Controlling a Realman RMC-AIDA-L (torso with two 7-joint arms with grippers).
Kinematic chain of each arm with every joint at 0, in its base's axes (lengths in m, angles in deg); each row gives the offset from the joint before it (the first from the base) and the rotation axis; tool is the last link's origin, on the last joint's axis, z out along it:
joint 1: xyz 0 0 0.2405 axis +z
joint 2: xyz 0 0 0 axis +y
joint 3: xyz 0 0 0.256 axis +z
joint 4: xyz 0 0 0 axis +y
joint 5: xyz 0 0 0.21 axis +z
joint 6: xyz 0 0 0 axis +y
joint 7: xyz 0 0 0.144 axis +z
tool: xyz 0 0 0
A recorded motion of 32 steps. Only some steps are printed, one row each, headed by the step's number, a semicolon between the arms.
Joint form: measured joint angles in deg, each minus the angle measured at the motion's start. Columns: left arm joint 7, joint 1, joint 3, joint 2, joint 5, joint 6, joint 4; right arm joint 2, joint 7, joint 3, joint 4, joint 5, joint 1, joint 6.
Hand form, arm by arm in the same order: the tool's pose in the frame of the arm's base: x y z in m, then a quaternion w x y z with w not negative. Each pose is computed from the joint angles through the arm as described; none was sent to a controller.
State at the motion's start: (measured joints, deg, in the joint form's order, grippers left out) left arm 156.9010 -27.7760 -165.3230 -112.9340 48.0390 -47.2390 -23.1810; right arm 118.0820 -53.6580 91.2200 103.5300 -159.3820 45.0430 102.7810
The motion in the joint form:
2: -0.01 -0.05 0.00 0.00 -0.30 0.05 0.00; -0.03 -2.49 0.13 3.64 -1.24 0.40 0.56
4: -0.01 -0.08 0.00 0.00 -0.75 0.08 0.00; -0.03 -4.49 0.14 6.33 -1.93 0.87 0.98
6: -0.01 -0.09 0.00 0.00 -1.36 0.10 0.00; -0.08 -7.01 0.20 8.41 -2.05 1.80 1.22
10: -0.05 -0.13 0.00 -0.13 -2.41 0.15 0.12; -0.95 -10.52 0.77 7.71 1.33 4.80 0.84
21: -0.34 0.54 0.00 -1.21 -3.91 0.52 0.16; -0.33 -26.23 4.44 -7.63 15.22 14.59 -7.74
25: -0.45 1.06 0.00 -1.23 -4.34 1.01 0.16; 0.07 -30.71 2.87 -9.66 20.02 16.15 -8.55
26: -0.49 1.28 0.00 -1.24 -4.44 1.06 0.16; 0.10 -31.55 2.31 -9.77 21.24 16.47 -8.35
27: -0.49 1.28 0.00 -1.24 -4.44 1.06 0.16; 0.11 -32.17 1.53 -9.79 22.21 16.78 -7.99
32: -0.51 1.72 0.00 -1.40 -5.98 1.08 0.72; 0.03 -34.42 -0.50 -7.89 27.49 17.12 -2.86
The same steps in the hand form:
2: -0.4142 0.3576 0.1893 0.79158 -0.50174 -0.27257 -0.21761; 0.0418 0.3403 0.0486 0.24511 -0.91906 -0.13946 -0.27532
4: -0.4143 0.3575 0.1900 0.79256 -0.49871 -0.27368 -0.21963; 0.0322 0.3370 0.0545 0.25731 -0.91083 -0.17096 -0.27378
6: -0.4146 0.3571 0.1909 0.79394 -0.49453 -0.27515 -0.22225; 0.0213 0.3341 0.0587 0.26441 -0.90181 -0.20806 -0.27117
10: -0.4151 0.3564 0.1907 0.79512 -0.48765 -0.27970 -0.22750; 0.0039 0.3346 0.0577 0.24875 -0.89573 -0.26191 -0.25922
21: -0.4201 0.3498 0.1824 0.79424 -0.47607 -0.29766 -0.23225; -0.0436 0.3519 0.0211 0.15485 -0.88478 -0.40408 -0.17291
25: -0.4246 0.3455 0.1824 0.79552 -0.47098 -0.30485 -0.22890; -0.0548 0.3413 0.0055 0.11246 -0.87071 -0.45548 -0.14746
26: -0.4261 0.3438 0.1824 0.79600 -0.46955 -0.30656 -0.22786; -0.0571 0.3371 0.0022 0.10066 -0.86648 -0.46776 -0.14239
27: -0.4261 0.3438 0.1824 0.79600 -0.46955 -0.30656 -0.22786; -0.0588 0.3326 -0.0012 0.08839 -0.86191 -0.47917 -0.14034
32: -0.4304 0.3389 0.1803 0.79717 -0.45837 -0.31729 -0.23184; -0.0583 0.3070 -0.0069 0.02067 -0.84378 -0.51979 -0.13199

